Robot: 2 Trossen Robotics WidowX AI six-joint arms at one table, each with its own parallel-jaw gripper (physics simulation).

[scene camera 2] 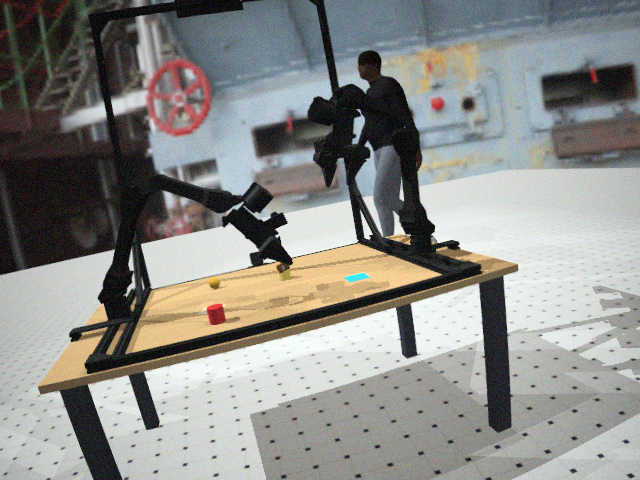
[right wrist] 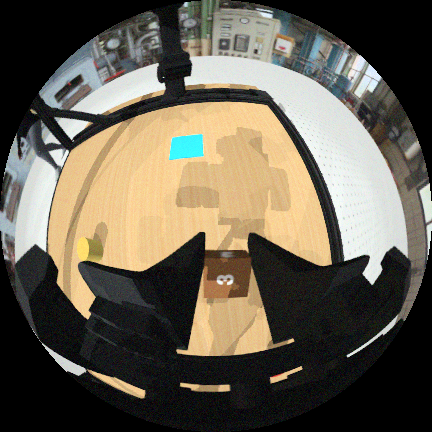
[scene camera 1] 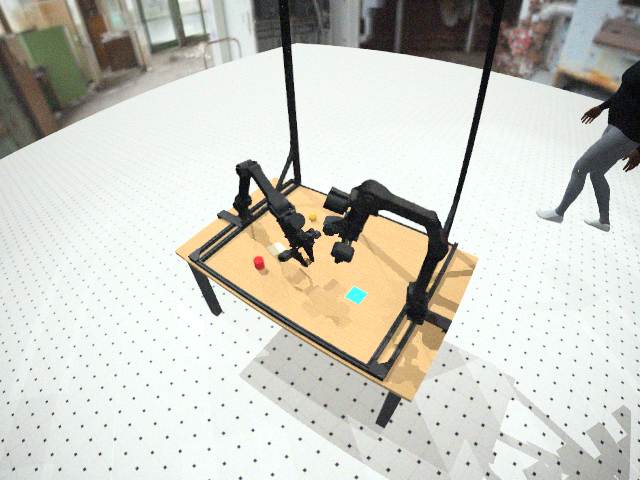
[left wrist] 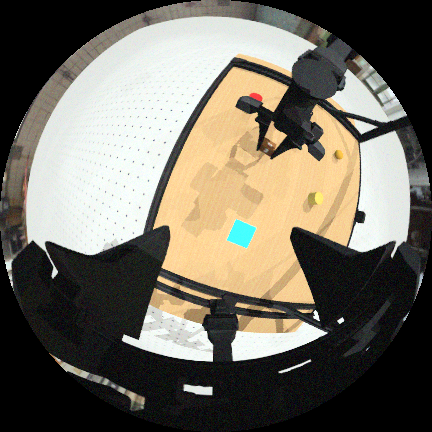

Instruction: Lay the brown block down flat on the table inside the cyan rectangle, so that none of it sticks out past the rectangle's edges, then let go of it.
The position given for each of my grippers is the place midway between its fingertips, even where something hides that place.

Note:
My left gripper (scene camera 2: 337,186) is open and holds nothing. I also see my right gripper (scene camera 2: 291,262) and a cyan rectangle (right wrist: 184,146).
My left gripper shows as well in scene camera 1 (scene camera 1: 339,252) and in the left wrist view (left wrist: 233,232). My right gripper shows as well in the right wrist view (right wrist: 226,237), in scene camera 1 (scene camera 1: 310,264) and in the left wrist view (left wrist: 263,153).

